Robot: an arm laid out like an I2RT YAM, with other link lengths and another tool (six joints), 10 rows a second.
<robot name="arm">
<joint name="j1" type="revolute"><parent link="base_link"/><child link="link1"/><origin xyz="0 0 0.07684" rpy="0 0 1.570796"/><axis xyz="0 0 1"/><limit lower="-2.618" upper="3.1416"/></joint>
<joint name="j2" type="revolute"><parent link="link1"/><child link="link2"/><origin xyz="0.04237 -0.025 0.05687" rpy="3.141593 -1.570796 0"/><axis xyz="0 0 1"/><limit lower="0" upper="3.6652"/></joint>
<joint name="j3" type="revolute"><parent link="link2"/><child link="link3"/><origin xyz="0 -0.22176 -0.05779" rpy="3.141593 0 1.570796"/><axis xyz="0 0 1"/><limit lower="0" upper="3.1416"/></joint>
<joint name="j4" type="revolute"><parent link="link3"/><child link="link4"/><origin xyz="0.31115 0.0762 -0.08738" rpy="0 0 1.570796"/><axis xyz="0 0 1"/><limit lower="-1.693" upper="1.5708"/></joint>
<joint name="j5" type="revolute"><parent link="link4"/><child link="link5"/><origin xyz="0.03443 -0.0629 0.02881" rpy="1.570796 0 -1.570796"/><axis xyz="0 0 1"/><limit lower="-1.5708" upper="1.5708"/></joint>
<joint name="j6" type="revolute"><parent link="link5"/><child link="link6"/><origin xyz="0.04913 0 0.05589" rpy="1.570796 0 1.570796"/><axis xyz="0 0 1"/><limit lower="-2.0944" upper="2.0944"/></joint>
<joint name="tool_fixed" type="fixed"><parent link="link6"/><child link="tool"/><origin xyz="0.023 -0.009 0.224" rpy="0 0.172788 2.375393"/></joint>
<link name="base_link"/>
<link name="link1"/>
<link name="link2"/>
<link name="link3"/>
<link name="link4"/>
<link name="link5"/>
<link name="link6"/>
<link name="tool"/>
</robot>
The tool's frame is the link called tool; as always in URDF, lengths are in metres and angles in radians.
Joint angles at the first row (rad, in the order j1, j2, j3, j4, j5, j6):
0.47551 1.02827 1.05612 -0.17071 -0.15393 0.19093
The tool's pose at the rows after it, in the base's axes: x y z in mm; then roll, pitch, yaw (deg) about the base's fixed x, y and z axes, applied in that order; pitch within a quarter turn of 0, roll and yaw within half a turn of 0:
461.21, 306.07, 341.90, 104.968, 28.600, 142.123
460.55, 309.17, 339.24, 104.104, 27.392, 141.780
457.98, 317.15, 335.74, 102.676, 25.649, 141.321
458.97, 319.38, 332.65, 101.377, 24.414, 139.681
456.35, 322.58, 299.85, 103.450, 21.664, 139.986
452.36, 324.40, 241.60, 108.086, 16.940, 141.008
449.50, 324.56, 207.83, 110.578, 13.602, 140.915
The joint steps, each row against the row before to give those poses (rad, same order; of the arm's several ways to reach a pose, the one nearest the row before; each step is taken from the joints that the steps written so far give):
0.00039 -0.00114 -0.00534 0.00381 0.00079 0.01144
0.00685 -0.00155 -0.01528 0.02099 0.00226 0.02556
0.02213 0.00039 -0.02287 0.03737 0.01412 0.03929
0.02062 0.00153 -0.02251 0.03930 0.03626 0.03205
0.01869 0.00001 -0.05492 0.01105 0.02289 0.03777
0.01108 0.01907 -0.06905 -0.00687 0.00917 0.05607
0.00684 0.02058 -0.03321 -0.00191 0.00799 0.04539

